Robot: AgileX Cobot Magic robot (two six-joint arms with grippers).
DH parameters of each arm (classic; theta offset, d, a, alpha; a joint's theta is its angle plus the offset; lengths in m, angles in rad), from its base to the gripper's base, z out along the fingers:
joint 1: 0 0.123 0 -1.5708
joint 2: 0.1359 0 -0.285 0
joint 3: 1.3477 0 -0.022 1.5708
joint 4: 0 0.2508 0 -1.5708
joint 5: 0 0 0.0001 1.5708
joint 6: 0 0.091 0 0
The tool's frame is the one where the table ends.
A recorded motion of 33 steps. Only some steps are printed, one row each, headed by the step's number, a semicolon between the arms.
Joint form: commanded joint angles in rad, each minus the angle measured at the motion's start. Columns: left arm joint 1, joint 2, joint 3, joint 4, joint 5, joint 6; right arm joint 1, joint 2, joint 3, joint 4, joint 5, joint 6.
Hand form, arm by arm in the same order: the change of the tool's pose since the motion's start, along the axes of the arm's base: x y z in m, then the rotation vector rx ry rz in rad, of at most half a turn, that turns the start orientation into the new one. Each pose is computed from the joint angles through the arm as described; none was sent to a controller.
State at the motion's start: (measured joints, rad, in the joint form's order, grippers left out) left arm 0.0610 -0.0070 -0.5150 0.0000 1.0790 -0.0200; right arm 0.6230 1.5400 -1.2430 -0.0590 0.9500 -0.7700
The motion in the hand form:
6: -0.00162 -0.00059 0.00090 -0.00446 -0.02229 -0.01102; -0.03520 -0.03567 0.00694 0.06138 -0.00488 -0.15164
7: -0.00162 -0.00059 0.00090 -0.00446 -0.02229 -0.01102; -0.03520 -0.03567 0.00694 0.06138 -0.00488 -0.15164
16: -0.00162 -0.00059 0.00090 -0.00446 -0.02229 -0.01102; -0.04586 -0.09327 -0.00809 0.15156 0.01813 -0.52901
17: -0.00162 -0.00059 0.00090 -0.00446 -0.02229 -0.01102; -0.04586 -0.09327 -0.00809 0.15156 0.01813 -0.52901
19: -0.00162 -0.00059 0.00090 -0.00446 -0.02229 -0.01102; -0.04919 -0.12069 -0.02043 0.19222 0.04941 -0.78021
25: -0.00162 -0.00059 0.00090 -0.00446 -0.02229 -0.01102; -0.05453 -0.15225 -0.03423 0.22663 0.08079 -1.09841
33: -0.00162 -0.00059 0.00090 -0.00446 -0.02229 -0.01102; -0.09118 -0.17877 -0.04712 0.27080 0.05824 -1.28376
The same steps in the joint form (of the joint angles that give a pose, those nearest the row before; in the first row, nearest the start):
6: -0.0070 -0.0120 -0.0010 -0.0070 -0.0090 0.0000; -0.0290 -0.1840 0.1640 -0.0100 -0.0120 0.1380
7: -0.0070 -0.0120 -0.0010 -0.0070 -0.0090 0.0000; -0.0290 -0.1840 0.1640 -0.0100 -0.0120 0.1380
16: -0.0070 -0.0120 -0.0010 -0.0070 -0.0090 0.0000; -0.2120 -0.3110 0.3320 -0.0110 -0.0620 0.3570
17: -0.0070 -0.0120 -0.0010 -0.0070 -0.0090 0.0000; -0.2120 -0.3110 0.3320 -0.0110 -0.0620 0.3570
19: -0.0070 -0.0120 -0.0010 -0.0070 -0.0090 0.0000; -0.3180 -0.3410 0.4000 -0.0220 -0.0720 0.5190
25: -0.0070 -0.0120 -0.0010 -0.0070 -0.0090 0.0000; -0.4460 -0.3610 0.4640 -0.0530 -0.0660 0.7320
33: -0.0070 -0.0120 -0.0010 -0.0070 -0.0090 0.0000; -0.5600 -0.5090 0.6110 -0.0630 -0.0780 0.8180

